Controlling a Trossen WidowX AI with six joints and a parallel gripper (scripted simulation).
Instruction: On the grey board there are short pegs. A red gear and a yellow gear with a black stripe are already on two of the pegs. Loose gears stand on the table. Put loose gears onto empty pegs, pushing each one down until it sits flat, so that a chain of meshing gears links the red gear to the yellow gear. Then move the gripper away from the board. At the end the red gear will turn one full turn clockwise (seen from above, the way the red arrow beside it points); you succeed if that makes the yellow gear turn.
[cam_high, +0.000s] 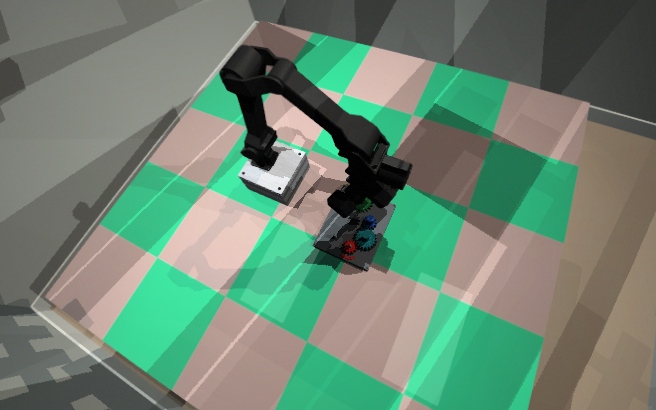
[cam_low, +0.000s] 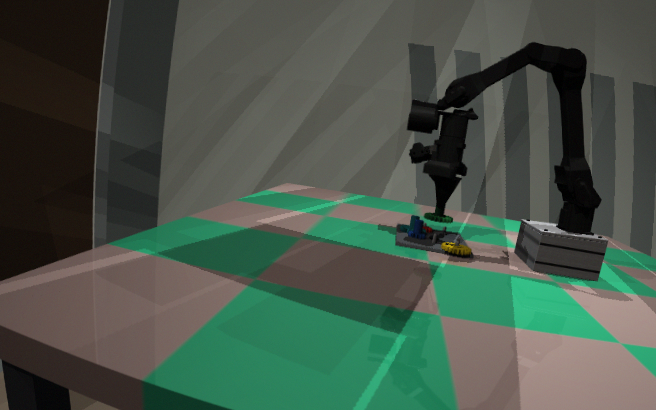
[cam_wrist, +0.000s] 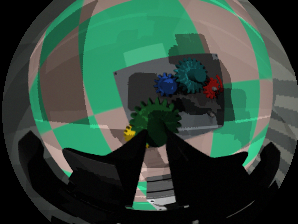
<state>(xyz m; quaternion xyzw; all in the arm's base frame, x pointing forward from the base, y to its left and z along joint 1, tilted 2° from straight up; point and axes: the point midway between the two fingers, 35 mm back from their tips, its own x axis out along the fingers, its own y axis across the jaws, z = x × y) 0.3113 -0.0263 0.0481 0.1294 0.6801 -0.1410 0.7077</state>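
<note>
My gripper tip is 4 cm short of the blue gear, 3 cm to the left of it and 7 cm above it. From my gripper tip the other things lie so: green gear: 1 cm below; yellow gear: 4 cm behind, 4 cm to the left, 7 cm below; teal gear: 4 cm ahead, 8 cm to the right, 7 cm below.
</note>
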